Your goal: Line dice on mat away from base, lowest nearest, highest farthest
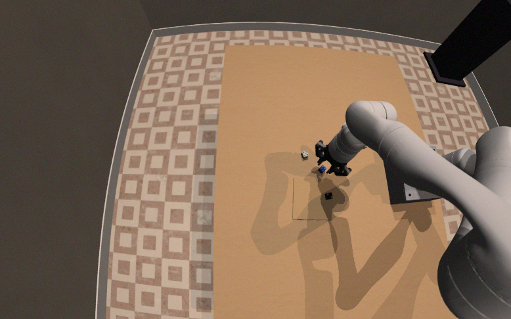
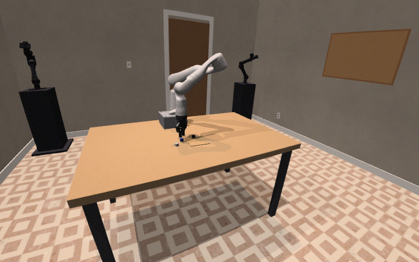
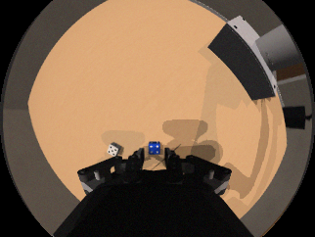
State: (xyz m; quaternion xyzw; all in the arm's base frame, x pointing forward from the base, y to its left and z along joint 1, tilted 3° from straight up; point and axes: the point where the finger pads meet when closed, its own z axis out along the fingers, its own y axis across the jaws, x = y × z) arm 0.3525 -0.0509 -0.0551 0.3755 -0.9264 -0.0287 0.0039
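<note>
Now: hand 4 cm above the blue die. Also, from my hand: mat: 10 cm to the left, 5 cm below, 3 cm ahead; black die: 9 cm to the left, 4 cm below, 2 cm behind; white die: 6 cm ahead, 5 cm to the right, 4 cm below.
</note>
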